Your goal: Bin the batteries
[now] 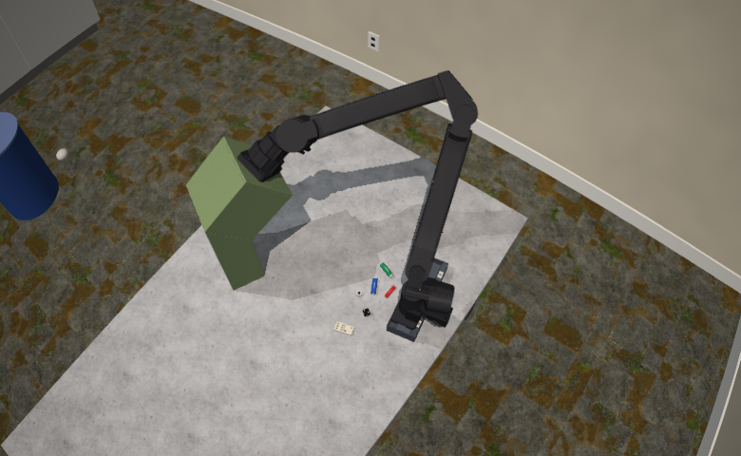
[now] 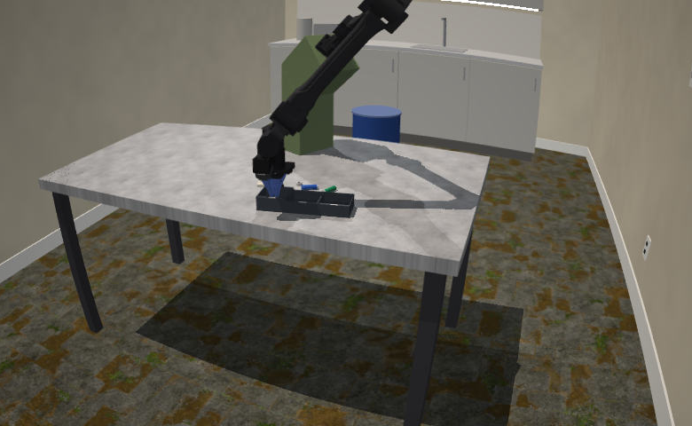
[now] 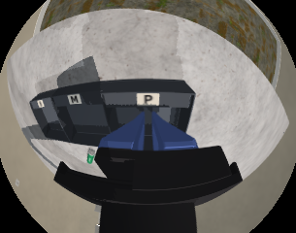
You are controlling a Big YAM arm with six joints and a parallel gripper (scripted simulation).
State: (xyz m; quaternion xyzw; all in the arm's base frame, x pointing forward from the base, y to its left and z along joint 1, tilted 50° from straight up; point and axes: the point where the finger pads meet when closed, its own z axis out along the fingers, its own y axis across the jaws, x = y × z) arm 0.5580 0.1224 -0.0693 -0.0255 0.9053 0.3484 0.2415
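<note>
Right now my hand is 8 cm to the right of the dark three-compartment bin, 2 cm past it and 1 cm above it. From my hand the other things lie so: black die: 11 cm behind, 5 cm to the right, 2 cm below; then red battery: 10 cm behind, 5 cm to the left, 2 cm below; then blue battery: 14 cm behind, 3 cm to the left, 2 cm below.
</note>
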